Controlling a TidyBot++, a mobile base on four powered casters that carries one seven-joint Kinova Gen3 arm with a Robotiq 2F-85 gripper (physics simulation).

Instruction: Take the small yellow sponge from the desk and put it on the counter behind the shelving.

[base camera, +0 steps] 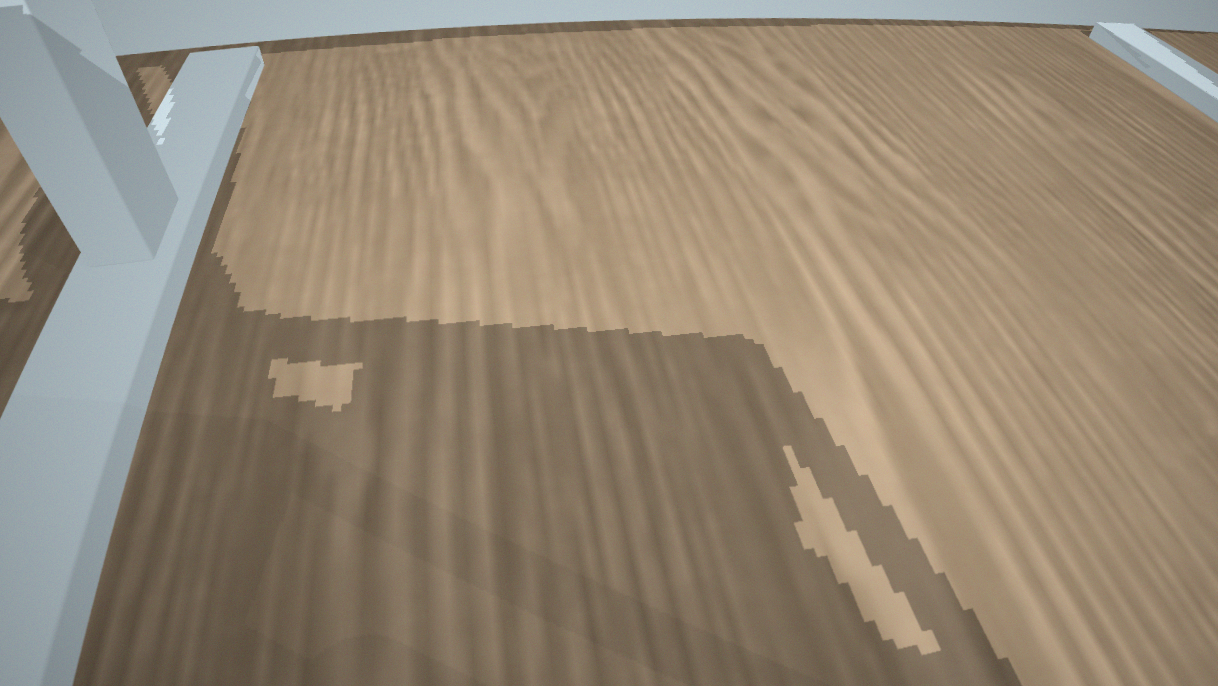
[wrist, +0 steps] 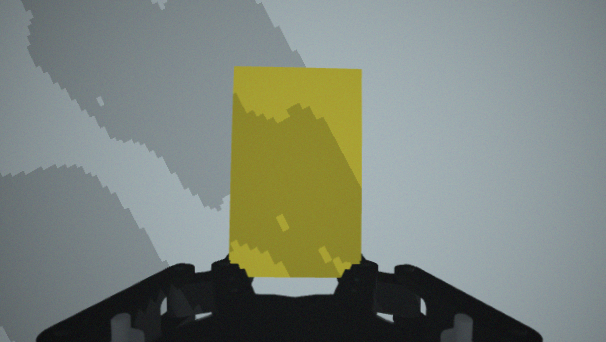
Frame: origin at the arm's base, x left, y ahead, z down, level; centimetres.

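Seen in the pictures: gripper, fingertip midpoint: (wrist: 295, 257).
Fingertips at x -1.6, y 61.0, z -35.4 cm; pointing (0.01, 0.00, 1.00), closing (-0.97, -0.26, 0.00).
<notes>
A point is followed by its place in that frame.
The yellow sponge (wrist: 296, 170) {x -3.1, y 66.4, z -39.6 cm} is a flat-looking rectangle in the middle of the wrist view, its long side running up the picture, with shadow over most of it. My gripper (wrist: 295, 257) {x -1.6, y 61.0, z -35.4 cm} is shut on the sponge, with its black fingers touching the two sides of its lower end. Behind the sponge lies the pale grey desk top (wrist: 480, 150) {x -17.3, y 64.3, z -32.4 cm}; how far the sponge is above it I cannot tell. The sponge and gripper do not show in the base view. The counter behind the shelving cannot be made out in either view.
In the base view a wooden floor (base camera: 596, 170) {x 1.6, y 64.7, z 39.6 cm} bears a large shadow. A pale grey beam (base camera: 76, 357) runs along the left with a slanted post (base camera: 93, 170) {x 34.8, y 46.5, z 29.1 cm} joined to it. Another pale bar (base camera: 1167, 63) is at the upper right, and a pale surface (base camera: 596, 10) {x 3.4, y 101.1, z 38.2 cm} crosses the top.
</notes>
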